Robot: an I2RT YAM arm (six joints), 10 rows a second.
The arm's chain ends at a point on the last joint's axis. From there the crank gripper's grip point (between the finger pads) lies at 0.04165 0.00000 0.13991 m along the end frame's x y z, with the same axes.
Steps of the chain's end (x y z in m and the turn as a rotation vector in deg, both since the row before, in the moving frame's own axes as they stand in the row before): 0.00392, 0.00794, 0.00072, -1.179, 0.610, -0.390; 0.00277, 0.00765, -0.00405, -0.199, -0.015, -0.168; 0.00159, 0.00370, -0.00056, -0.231, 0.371, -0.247; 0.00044, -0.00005, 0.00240, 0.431, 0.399, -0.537; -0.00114, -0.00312, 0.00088, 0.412, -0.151, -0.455
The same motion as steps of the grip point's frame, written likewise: 0.00542, 0.01053, 0.00024, -1.179, 0.610, -0.390; 0.00273, 0.00801, -0.00404, -0.199, -0.015, -0.168; 0.00250, 0.00408, -0.00083, -0.231, 0.371, -0.247; 0.00141, -0.00150, 0.00210, 0.431, 0.399, -0.537; -0.00151, -0.00446, 0.00098, 0.412, -0.151, -0.455
